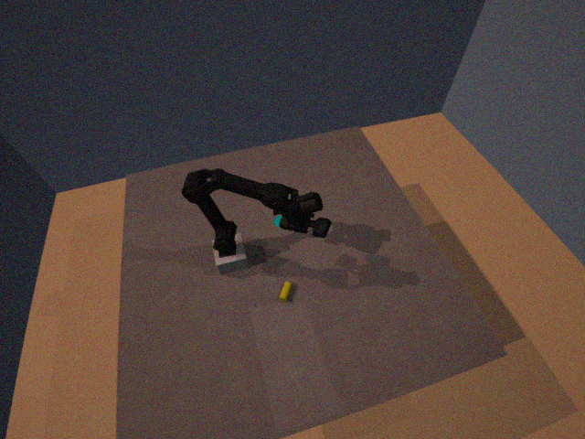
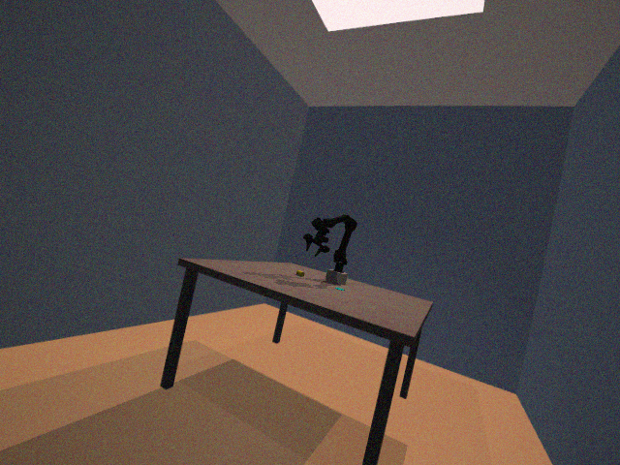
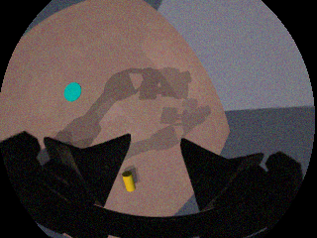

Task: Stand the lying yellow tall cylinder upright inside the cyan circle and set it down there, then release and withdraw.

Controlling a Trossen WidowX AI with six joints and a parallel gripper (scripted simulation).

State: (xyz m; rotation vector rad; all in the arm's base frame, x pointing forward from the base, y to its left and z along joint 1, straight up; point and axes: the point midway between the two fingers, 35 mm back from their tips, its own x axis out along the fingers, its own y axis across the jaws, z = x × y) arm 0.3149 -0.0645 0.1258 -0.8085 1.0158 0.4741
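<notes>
The yellow tall cylinder lies 140 mm behind my gripper tip, 130 mm to the right of it and 160 mm below it. Round my gripper tip: cyan circle: 100 mm behind, 210 mm to the left, 180 mm below.
</notes>
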